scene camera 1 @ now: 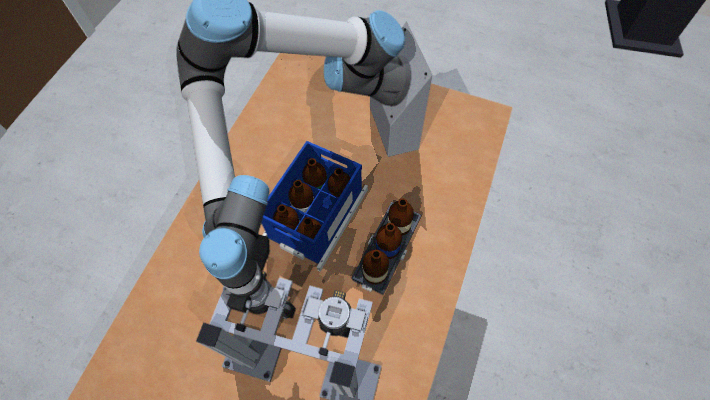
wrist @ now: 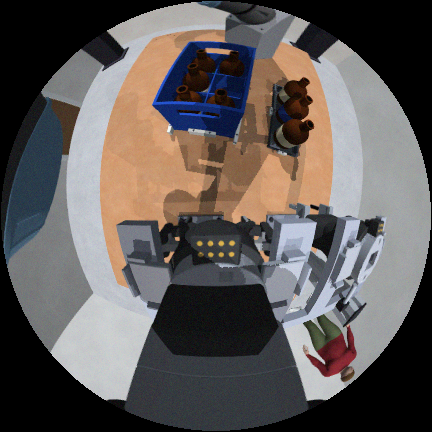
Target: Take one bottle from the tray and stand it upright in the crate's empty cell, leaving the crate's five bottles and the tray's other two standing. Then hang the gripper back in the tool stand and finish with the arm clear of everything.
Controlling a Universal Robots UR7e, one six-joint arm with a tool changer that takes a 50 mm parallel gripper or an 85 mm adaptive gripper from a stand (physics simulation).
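Pixels of known places: arm's base, origin of its link: (scene camera 1: 395, 81).
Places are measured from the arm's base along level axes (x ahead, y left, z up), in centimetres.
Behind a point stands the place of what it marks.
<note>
The blue crate (scene camera 1: 310, 250) {z -16.0, x 51.5, y -16.8 cm} (wrist: 200, 125) {z -19.5, x 49.2, y -23.6 cm} holds five upright brown bottles; its empty cell (scene camera 1: 327, 202) {z -21.6, x 33.0, y -16.0 cm} is in the middle of the side facing the tray. Three brown bottles (scene camera 1: 401, 215) {z -13.0, x 38.0, y 7.2 cm} (scene camera 1: 389, 239) {z -13.0, x 45.9, y 4.8 cm} (scene camera 1: 375, 266) {z -13.0, x 54.3, y 2.1 cm} (wrist: 294, 134) {z -13.8, x 54.1, y -0.3 cm} stand in a row in the dark tray (scene camera 1: 357, 276) {z -24.5, x 54.2, y -3.0 cm} (wrist: 274, 145) {z -22.5, x 55.5, y -2.6 cm}. My gripper (scene camera 1: 261, 306) (wrist: 215, 227) is at the left bay of the tool stand (scene camera 1: 290, 345) {z 9.1, x 81.5, y -11.8 cm} (wrist: 292, 230) {z 9.1, x 68.3, y -16.7 cm}, between its two arms, below the arm's wrist. Its black fingers show spread on both sides, with no bottle between them. The stand and wrist partly hide it; whether it is coupled to the arm cannot be told.
A second tool with a round silver top (scene camera 1: 342, 320) {z 11.0, x 75.0, y -2.1 cm} (wrist: 366, 267) {z 10.7, x 74.6, y -4.5 cm} hangs in the stand's right bay. The grey robot pedestal (scene camera 1: 405, 120) {z -6.6, x 9.2, y 4.6 cm} (wrist: 255, 37) {z -11.8, x 9.0, y -0.7 cm} stands beyond the crate and tray. A metal rail (scene camera 1: 345, 227) {z -23.8, x 39.5, y -9.2 cm} runs along the crate's side. A person in red (wrist: 336, 350) shows beyond the stand.
</note>
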